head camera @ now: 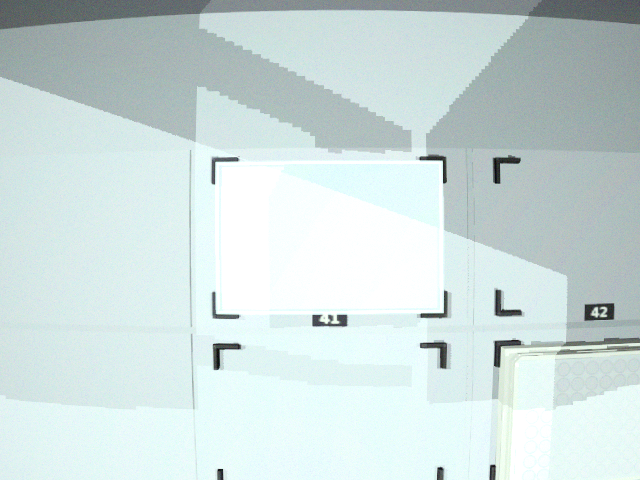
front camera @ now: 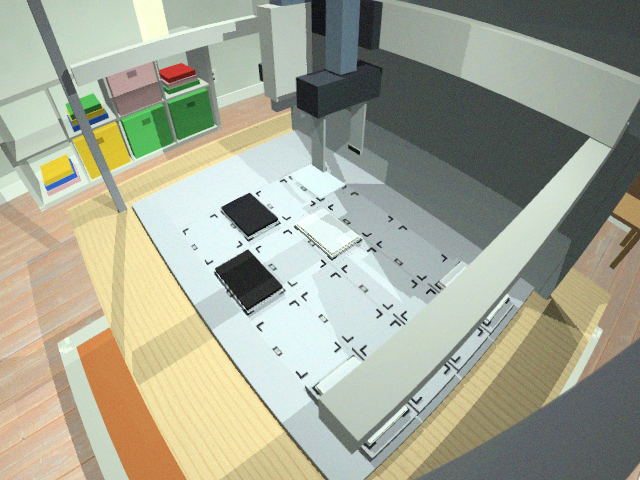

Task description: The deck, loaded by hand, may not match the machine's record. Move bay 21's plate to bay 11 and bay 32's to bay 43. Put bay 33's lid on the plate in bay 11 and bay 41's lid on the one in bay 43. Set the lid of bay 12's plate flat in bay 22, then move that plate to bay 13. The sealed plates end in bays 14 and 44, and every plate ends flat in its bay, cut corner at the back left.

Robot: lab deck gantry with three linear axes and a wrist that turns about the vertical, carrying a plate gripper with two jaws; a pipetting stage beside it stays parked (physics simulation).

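Frame: origin at the robot's base, x ahead, y right, z down, level; metres.
Seen in the pictures: gripper, fingertip midpoint: (front camera: 337, 159); robot's base, origin of the base link: (front camera: 184, 231).
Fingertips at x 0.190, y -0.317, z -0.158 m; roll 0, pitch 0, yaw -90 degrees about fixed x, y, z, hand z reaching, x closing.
Observation:
Offsets run from my fingertips to a thing's top centre. "*": to the spot under its first point.
My gripper (front camera: 337, 160) is open, its two jaws hanging apart above the bay 41 area at the back; the jaws do not show in the head view. A thin, pale lid @[dx -0.126, dy -0.047, dz +0.150 m] (front camera: 313, 178) (head camera: 356, 258) lies flat within the corner marks of bay 41. A cream plate @[dx +0.038, dy +0.060, dz +0.143 m] (front camera: 328, 231) (head camera: 594, 439) sits in bay 32, partly out of the head view. A black-topped plate @[dx -0.126, dy +0.167, dz +0.141 m] (front camera: 249, 214) sits in bay 21 and another black-topped plate @[dx +0.038, dy +0.274, dz +0.141 m] (front camera: 248, 280) in bay 12. No lid shows in bay 33. Parts of pale plates show in bay 14 @[* dx +0.317, dy +0.281, dz +0.129 m] (front camera: 337, 378) and bay 44 @[* dx +0.312, dy -0.040, dz +0.129 m] (front camera: 452, 274).
A pale beam (front camera: 454, 320) crosses the front view and hides the middle of bays 14 and 44. A light grey upright block (front camera: 285, 51) stands behind and left of the gripper. A thin grey post (front camera: 95, 149) rises at the left deck side. Shelves with coloured boxes stand beyond.

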